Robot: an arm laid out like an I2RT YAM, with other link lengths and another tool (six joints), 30 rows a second.
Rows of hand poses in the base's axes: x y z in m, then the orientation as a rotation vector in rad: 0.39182 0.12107 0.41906 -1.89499 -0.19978 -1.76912; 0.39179 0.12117 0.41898 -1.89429 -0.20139 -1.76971; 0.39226 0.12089 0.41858 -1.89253 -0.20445 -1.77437; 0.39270 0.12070 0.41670 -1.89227 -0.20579 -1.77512; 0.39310 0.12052 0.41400 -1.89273 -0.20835 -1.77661; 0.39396 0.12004 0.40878 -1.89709 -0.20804 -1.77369; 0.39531 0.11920 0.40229 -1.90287 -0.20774 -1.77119; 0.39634 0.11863 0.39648 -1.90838 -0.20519 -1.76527; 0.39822 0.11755 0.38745 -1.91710 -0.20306 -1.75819; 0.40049 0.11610 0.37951 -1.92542 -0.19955 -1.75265
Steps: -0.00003 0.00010 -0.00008 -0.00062 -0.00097 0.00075; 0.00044 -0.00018 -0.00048 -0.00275 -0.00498 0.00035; 0.00088 -0.00037 -0.00236 -0.00356 -0.00579 0.00068; 0.00128 -0.00055 -0.00506 -0.00572 -0.00694 0.00084; 0.00214 -0.00103 -0.01028 -0.00726 -0.00332 0.00039; 0.00349 -0.00187 -0.01677 -0.00985 0.00069 -0.00095; 0.00452 -0.00244 -0.02258 -0.00992 0.00696 -0.00130; 0.00640 -0.00352 -0.03161 -0.01184 0.01519 -0.00228; 0.00867 -0.00497 -0.03955 -0.01333 0.02265 -0.00462
